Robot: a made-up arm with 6 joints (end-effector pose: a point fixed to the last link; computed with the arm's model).
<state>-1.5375 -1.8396 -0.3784 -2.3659 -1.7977 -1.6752</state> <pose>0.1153 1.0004 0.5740 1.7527 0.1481 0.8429</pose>
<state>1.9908 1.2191 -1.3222 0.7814 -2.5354 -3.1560</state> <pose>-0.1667 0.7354 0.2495 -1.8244 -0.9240 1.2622</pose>
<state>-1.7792 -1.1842 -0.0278 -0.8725 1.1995 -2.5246</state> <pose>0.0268 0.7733 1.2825 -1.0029 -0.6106 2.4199</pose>
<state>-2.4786 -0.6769 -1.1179 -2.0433 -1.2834 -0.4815</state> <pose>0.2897 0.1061 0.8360 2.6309 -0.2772 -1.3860</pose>
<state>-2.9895 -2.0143 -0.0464 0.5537 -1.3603 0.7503</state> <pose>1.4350 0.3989 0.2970 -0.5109 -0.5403 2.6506</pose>
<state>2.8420 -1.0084 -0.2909 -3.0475 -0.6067 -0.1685</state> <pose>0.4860 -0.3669 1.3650 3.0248 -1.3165 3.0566</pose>
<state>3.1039 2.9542 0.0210 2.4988 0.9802 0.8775</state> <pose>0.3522 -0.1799 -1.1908 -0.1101 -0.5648 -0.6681</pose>
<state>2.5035 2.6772 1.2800 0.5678 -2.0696 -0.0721</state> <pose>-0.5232 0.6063 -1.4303 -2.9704 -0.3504 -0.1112</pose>
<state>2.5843 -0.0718 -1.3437 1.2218 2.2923 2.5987</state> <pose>-0.2024 0.2100 1.0003 -3.0006 -0.7850 -2.2001</pose>
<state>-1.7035 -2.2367 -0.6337 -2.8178 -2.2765 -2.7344</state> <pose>0.3200 0.9067 0.1535 2.7206 0.7362 1.1052</pose>
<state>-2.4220 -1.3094 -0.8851 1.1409 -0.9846 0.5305</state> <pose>0.4800 0.5359 1.0518 -1.5126 0.0888 2.9975</pose>
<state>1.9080 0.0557 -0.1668 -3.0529 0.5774 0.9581</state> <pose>-0.4212 0.5753 1.3906 2.0596 0.7969 1.8388</pose>
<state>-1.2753 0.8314 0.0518 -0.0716 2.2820 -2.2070</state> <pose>0.1994 -1.3675 0.6858 2.8387 -1.4845 -1.9556</pose>
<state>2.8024 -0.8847 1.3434 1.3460 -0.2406 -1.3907</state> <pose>1.4466 -0.4613 1.4665 2.8671 -0.9295 0.0596</pose>
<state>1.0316 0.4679 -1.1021 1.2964 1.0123 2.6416</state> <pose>0.4420 0.6290 0.7833 -2.6425 0.5583 2.3275</pose>
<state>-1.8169 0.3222 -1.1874 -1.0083 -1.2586 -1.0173</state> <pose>-0.1710 -0.2256 0.8438 -2.1793 0.3444 0.2987</pose>
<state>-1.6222 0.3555 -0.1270 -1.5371 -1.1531 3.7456</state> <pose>-0.0533 -0.8987 0.9941 -1.7393 0.2172 -0.4126</pose>
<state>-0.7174 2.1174 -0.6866 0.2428 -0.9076 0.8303</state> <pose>0.2383 -0.4758 -0.6138 2.0429 -0.5443 2.6475</pose>
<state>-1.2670 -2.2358 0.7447 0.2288 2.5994 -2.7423</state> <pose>-0.6776 1.4842 -0.4246 3.0358 0.6860 -1.1152</pose>
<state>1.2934 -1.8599 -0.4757 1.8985 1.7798 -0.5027</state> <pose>-0.4147 -1.2119 0.5948 -2.4559 0.2654 2.5796</pose>
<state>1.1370 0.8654 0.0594 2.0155 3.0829 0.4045</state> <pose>0.5613 1.4246 0.7827 -1.4775 -0.7793 -2.0791</pose>
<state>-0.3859 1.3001 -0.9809 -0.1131 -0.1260 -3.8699</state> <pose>0.6443 -0.4848 0.1667 0.8277 0.7353 2.7366</pose>
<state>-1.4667 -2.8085 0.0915 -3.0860 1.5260 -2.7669</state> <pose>0.1004 1.0373 -0.7286 -0.1056 -1.3665 -1.7438</pose>
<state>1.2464 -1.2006 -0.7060 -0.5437 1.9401 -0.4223</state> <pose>-0.0106 -0.5900 0.9543 2.9966 -0.5599 -1.2895</pose>
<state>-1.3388 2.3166 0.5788 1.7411 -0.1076 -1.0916</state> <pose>0.2686 -0.9835 -1.2139 3.1062 1.3884 2.4258</pose>
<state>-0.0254 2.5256 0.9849 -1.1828 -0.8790 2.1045</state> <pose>0.5495 -0.0927 -1.3668 1.0006 0.7029 1.9099</pose>
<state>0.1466 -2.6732 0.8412 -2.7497 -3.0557 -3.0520</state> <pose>-1.1995 0.0172 -0.9810 0.2911 -0.2932 0.1808</pose>
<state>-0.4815 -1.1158 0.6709 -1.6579 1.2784 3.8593</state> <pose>-0.9314 0.5071 1.5082 -0.4921 -0.3041 -2.0317</pose>
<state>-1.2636 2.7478 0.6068 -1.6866 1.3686 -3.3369</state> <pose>0.0128 0.0392 -1.2844 2.7672 0.1082 -3.0407</pose>
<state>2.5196 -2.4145 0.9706 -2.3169 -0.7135 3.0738</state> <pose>1.1241 -0.9796 -0.6468 2.0840 0.6604 -1.2763</pose>
